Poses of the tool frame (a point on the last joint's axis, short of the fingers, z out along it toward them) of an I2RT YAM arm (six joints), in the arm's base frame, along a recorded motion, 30 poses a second.
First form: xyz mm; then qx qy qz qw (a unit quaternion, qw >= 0).
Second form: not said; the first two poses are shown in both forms.
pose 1, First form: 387 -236 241 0.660 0.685 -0.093 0.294
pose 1, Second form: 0.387 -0.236 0.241 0.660 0.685 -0.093 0.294
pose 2, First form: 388 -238 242 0.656 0.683 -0.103 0.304
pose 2, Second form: 0.388 -0.238 0.242 0.656 0.683 -0.103 0.304
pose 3, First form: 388 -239 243 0.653 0.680 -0.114 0.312
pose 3, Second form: 0.388 -0.239 0.243 0.653 0.680 -0.114 0.312
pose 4, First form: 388 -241 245 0.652 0.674 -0.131 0.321
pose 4, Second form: 0.388 -0.241 0.245 0.652 0.674 -0.131 0.321
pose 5, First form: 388 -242 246 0.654 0.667 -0.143 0.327
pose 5, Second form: 0.388 -0.242 0.246 0.654 0.667 -0.143 0.327
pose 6, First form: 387 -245 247 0.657 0.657 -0.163 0.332
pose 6, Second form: 0.387 -0.245 0.247 0.657 0.657 -0.163 0.332
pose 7, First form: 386 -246 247 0.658 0.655 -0.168 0.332
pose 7, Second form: 0.386 -0.246 0.247 0.658 0.655 -0.168 0.332
